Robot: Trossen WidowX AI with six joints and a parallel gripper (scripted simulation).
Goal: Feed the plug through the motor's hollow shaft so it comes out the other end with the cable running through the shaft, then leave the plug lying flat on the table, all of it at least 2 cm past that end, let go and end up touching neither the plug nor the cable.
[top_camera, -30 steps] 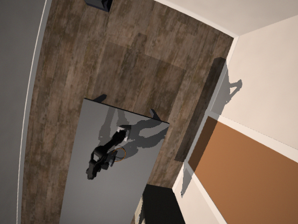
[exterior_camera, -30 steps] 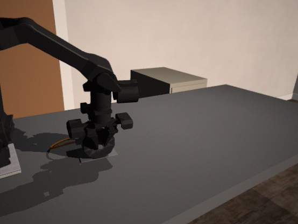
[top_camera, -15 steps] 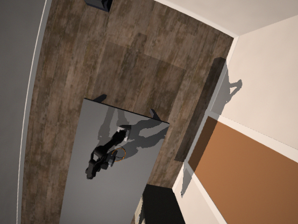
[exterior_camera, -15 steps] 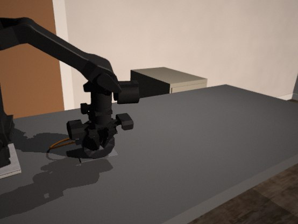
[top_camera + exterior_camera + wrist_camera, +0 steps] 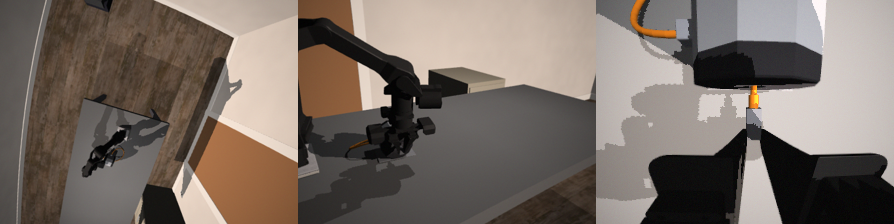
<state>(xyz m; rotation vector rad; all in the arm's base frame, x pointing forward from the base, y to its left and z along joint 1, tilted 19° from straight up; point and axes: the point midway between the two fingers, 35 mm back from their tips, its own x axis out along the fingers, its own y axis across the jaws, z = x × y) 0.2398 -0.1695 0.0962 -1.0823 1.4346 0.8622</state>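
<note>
Right now the grey plug is 3 cm below my hand, 2 cm to the left of it and 1 cm ahead of it. From my hand the other things lie so: thin grey plate (9 cm to the left, 8 cm below, 3 cm ahead).
</note>
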